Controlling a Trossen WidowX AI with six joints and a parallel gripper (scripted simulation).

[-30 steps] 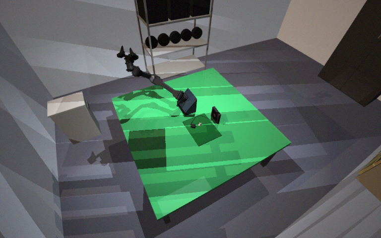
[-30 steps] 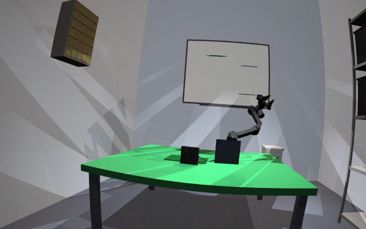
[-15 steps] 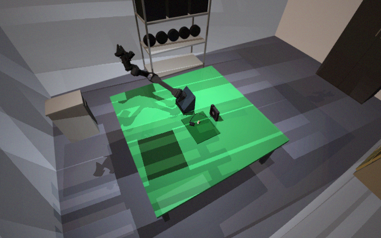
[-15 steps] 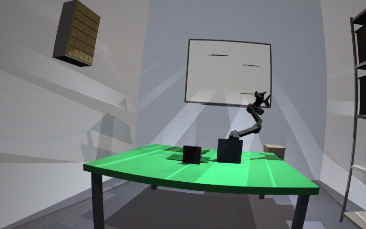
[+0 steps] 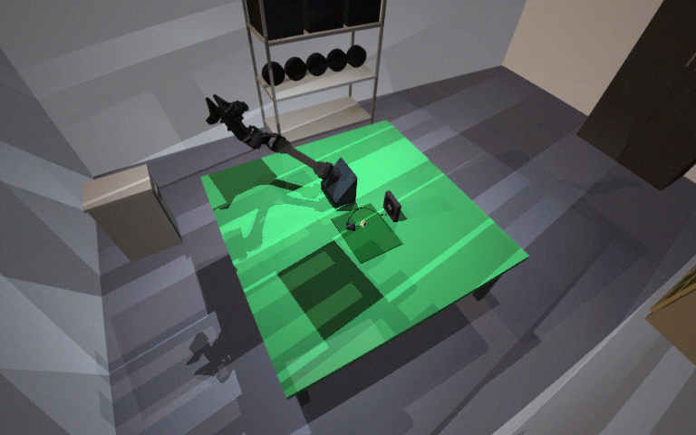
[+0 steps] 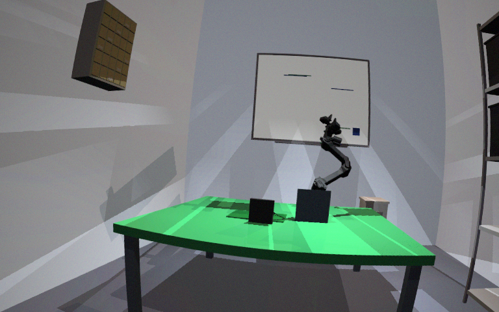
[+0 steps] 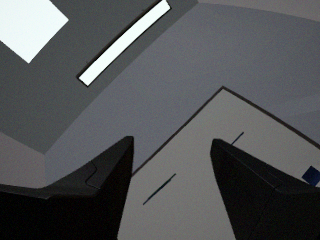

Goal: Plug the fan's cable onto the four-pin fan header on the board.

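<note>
The fan plug lies 350 mm ahead of my gripper tip, 460 mm to the left of it and 640 mm below it. The rest, counted from my gripper tip: dark green board: 400 mm ahead, 520 mm to the left, 670 mm below; then black fan: 350 mm ahead, 680 mm to the left, 600 mm below.
</note>
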